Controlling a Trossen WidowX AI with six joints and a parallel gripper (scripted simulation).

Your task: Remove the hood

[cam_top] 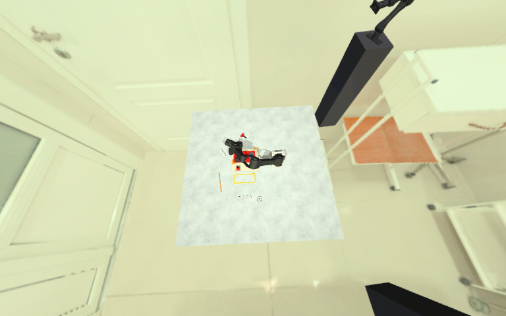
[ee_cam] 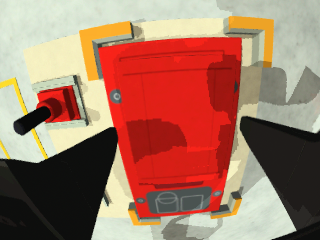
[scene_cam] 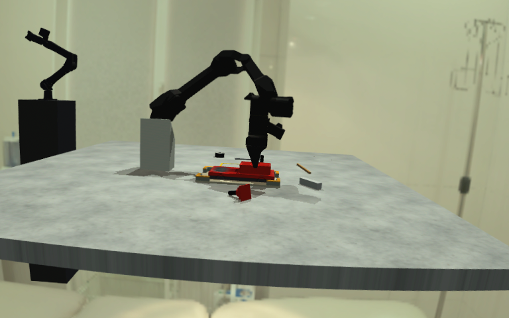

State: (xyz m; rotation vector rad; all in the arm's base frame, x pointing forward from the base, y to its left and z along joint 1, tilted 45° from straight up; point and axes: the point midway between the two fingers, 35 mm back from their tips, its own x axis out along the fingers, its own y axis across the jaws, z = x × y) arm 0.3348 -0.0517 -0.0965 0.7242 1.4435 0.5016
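Now: gripper tip right at the hood. Also, from my gripper tip: thin wooden stick (210 mm to the left, 200 mm ahead, 40 mm below); then black wheel (410 mm to the left, 120 mm behind, 40 mm below); then grey bar (160 mm ahead, 60 mm to the right, 40 mm below).
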